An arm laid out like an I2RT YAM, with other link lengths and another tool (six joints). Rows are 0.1 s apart.
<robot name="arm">
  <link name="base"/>
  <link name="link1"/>
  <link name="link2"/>
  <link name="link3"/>
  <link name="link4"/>
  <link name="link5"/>
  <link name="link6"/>
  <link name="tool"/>
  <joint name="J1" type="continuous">
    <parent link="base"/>
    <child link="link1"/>
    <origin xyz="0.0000 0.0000 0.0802" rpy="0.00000 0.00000 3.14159"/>
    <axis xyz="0 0 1"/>
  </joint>
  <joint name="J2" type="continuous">
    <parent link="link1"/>
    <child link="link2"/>
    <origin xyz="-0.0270 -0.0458 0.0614" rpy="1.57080 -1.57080 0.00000"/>
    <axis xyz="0 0 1"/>
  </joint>
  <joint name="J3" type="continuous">
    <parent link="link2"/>
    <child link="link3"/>
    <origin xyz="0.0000 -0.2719 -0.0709" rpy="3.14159 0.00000 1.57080"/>
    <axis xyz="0 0 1"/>
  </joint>
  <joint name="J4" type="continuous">
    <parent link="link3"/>
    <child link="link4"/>
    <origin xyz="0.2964 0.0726 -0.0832" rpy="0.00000 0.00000 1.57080"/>
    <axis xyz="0 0 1"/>
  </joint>
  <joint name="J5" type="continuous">
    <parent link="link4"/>
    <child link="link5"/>
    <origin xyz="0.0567 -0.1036 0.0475" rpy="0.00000 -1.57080 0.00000"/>
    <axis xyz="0 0 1"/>
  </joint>
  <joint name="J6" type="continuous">
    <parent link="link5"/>
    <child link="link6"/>
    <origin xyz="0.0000 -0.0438 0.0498" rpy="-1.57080 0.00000 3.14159"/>
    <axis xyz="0 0 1"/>
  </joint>
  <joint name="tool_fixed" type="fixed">
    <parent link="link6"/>
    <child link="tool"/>
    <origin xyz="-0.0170 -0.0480 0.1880" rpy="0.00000 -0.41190 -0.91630"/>
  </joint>
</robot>
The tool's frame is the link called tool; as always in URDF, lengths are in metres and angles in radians. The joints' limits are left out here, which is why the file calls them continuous.
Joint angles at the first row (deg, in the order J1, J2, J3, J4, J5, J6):
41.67, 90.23, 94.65, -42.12, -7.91, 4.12
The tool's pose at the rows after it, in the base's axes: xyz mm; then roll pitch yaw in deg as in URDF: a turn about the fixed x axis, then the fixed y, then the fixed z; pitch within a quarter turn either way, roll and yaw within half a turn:
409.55 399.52 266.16 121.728 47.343 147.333
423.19 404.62 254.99 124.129 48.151 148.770
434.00 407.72 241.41 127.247 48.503 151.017
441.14 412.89 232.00 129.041 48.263 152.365
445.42 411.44 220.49 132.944 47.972 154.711
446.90 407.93 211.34 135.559 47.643 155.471
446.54 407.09 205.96 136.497 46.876 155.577
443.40 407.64 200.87 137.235 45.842 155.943
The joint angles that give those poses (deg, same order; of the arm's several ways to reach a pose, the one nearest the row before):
41.53, 94.22, 98.83, -43.41, -7.60, 3.76
41.48, 98.06, 102.00, -44.14, -6.59, 2.99
41.31, 101.80, 105.16, -45.51, -6.01, 2.18
41.28, 104.77, 107.83, -46.42, -5.90, 2.02
41.26, 107.96, 111.43, -49.37, -5.01, 1.89
41.31, 109.46, 112.76, -50.89, -3.88, 2.50
41.22, 110.14, 113.18, -51.48, -3.87, 3.16
41.24, 110.55, 113.29, -52.03, -4.30, 3.78

